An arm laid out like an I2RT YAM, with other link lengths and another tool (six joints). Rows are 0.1 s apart.
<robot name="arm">
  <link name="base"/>
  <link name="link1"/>
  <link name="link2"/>
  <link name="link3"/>
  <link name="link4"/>
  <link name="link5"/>
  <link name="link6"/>
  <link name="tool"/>
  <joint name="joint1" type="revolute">
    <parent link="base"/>
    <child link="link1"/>
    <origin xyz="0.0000 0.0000 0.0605"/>
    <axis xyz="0 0 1"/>
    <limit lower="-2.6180" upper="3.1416"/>
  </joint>
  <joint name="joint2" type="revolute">
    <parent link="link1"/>
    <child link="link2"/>
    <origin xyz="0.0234 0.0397 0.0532" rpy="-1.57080 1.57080 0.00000"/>
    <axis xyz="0 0 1"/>
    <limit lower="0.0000" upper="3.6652"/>
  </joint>
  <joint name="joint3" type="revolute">
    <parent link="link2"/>
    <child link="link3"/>
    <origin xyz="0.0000 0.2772 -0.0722" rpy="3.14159 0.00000 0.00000"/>
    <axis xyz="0 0 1"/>
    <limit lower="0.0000" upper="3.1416"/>
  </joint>
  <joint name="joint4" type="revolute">
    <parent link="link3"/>
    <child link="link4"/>
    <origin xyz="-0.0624 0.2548 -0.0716" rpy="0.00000 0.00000 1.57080"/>
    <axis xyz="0 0 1"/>
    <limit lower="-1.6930" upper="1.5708"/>
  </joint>
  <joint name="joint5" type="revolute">
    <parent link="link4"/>
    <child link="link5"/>
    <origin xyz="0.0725 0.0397 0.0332" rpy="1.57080 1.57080 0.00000"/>
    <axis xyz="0 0 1"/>
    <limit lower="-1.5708" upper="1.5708"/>
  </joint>
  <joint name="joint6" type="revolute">
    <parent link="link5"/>
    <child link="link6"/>
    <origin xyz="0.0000 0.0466 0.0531" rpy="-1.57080 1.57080 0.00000"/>
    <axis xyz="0 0 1"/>
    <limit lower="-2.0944" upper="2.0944"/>
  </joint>
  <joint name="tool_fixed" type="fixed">
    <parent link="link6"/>
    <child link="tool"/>
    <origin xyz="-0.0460 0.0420 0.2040" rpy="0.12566 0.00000 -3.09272"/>
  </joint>
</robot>
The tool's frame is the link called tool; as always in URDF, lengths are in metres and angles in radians.
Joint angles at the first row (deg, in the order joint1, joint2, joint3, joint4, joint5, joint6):
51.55, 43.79, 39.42, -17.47, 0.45, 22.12
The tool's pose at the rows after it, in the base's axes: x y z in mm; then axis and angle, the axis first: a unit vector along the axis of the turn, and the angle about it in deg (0 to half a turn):
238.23 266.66 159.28 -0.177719 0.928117 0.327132 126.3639
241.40 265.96 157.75 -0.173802 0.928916 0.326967 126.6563
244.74 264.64 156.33 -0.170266 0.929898 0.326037 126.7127
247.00 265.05 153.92 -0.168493 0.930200 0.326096 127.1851
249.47 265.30 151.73 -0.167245 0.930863 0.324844 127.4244
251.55 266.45 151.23 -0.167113 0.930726 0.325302 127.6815
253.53 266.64 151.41 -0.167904 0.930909 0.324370 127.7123
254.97 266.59 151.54 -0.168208 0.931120 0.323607 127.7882
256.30 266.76 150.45 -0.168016 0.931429 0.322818 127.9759
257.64 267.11 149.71 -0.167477 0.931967 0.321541 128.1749
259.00 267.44 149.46 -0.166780 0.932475 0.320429 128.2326
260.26 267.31 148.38 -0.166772 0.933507 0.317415 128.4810
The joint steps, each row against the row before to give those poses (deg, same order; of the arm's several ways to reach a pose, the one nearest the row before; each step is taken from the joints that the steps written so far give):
-1.13, 0.66, -0.04, 0.42, -0.94, -0.17
-1.13, 0.53, 0.03, 0.30, -0.95, 0.02
-0.99, 0.35, -0.12, 0.38, -0.67, -0.09
-0.90, 0.71, 0.02, 0.35, -0.97, 0.00
-0.60, 0.67, -0.02, 0.42, -0.51, -0.08
-0.56, 0.71, 0.26, 0.28, -0.68, -0.09
-0.43, 0.47, 0.27, 0.09, -0.39, -0.26
-0.37, 0.36, 0.25, -0.02, -0.34, -0.18
-0.35, 0.43, 0.10, 0.13, -0.35, -0.09
-0.23, 0.52, 0.24, 0.03, -0.19, -0.03
-0.12, 0.41, 0.19, 0.09, -0.01, -0.01
-0.18, 0.56, 0.35, -0.19, -0.07, -0.11

